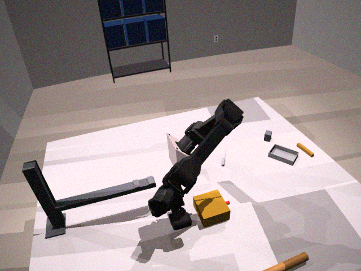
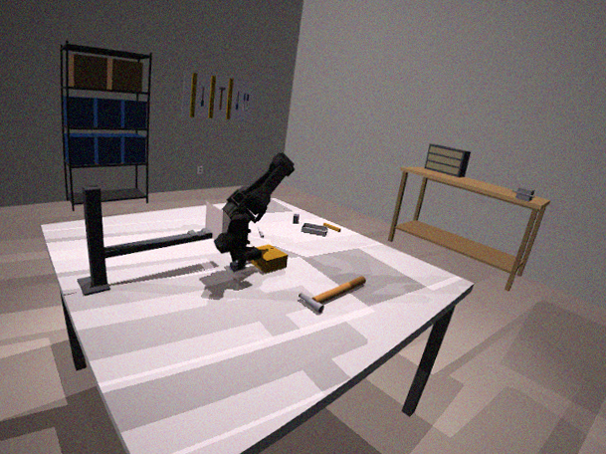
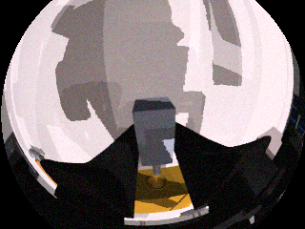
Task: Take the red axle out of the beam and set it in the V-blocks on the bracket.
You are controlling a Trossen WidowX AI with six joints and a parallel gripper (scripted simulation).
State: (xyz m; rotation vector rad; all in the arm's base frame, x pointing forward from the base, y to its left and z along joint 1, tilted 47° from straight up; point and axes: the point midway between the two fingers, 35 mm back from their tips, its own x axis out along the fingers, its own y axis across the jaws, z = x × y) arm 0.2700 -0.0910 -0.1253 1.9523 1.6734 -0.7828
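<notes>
Now: gripper tip 13 cm to the right of the yellow beam, 2 cm short of it and 1 cm below it. From my gripper tip the other things lie so: grey tray (58 cm to the left, 10 cm behind, 1 cm below); then dark cube (60 cm to the left, 24 cm behind); then grey block (2 cm to the left, 1 cm above).
</notes>
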